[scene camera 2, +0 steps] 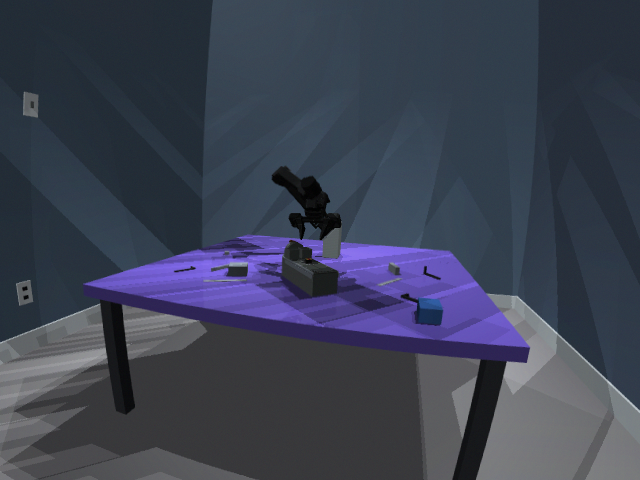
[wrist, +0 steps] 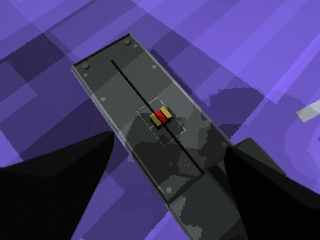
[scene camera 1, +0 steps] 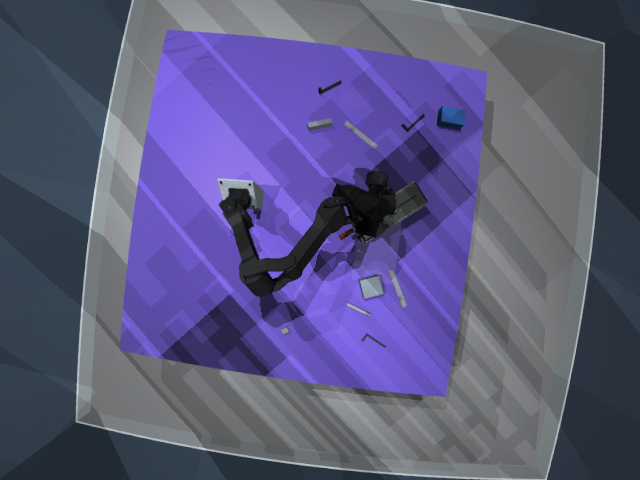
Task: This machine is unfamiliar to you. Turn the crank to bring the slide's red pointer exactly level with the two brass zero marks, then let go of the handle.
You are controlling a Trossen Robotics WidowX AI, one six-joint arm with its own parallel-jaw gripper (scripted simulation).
Scene:
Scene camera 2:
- gripper: 310,239
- machine: 315,278
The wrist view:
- gripper: 170,145
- machine: 184,161
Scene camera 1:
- gripper: 385,208
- machine: 409,199

